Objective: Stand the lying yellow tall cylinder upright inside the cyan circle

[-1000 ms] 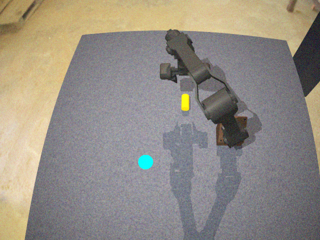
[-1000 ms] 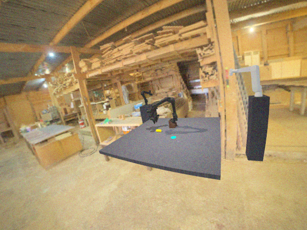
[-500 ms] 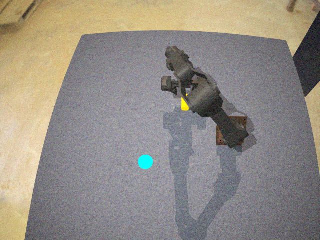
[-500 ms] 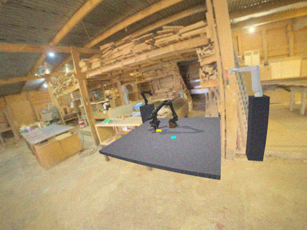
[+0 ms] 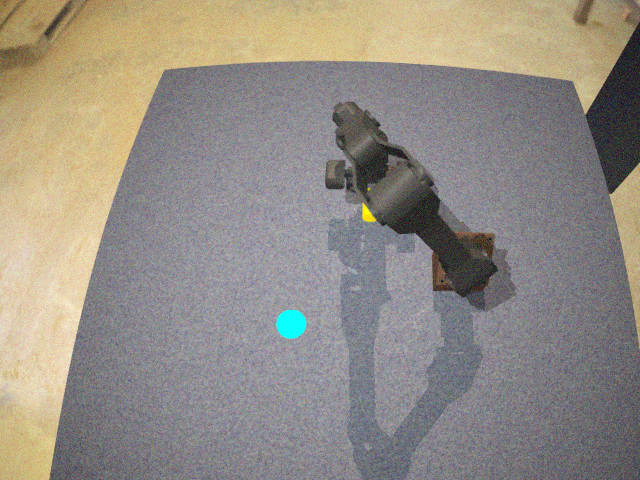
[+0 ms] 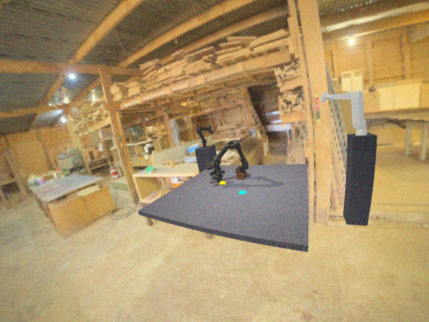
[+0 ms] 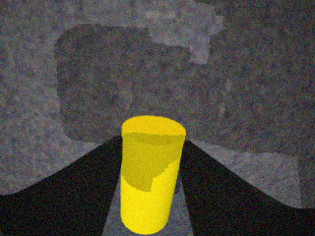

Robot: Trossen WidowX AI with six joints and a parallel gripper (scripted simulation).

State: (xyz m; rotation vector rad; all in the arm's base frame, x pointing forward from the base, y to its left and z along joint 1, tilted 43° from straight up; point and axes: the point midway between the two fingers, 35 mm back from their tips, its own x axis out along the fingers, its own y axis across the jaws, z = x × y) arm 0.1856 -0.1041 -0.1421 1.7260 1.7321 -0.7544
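Right now my gripper tip is 29 cm to the right of the cyan circle, 15 cm short of it and 2 cm above it. Also, from my gripper tip: yellow tall cylinder: 2 cm to the left.
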